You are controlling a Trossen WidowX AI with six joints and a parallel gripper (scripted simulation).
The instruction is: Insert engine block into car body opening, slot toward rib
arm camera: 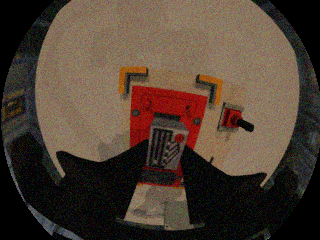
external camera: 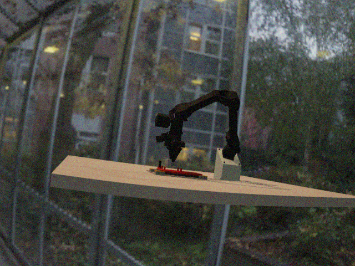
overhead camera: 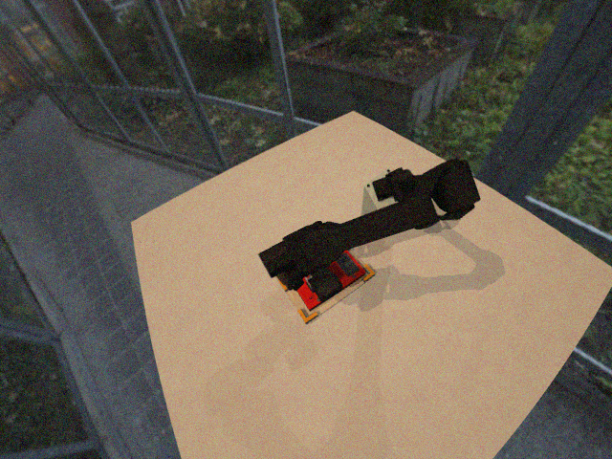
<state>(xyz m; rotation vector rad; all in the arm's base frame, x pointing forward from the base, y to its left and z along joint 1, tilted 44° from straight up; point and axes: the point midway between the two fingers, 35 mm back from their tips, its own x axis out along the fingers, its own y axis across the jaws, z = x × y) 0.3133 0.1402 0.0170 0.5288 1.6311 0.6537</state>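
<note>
Right now my gripper tip is 10 mm above the engine block.
</note>
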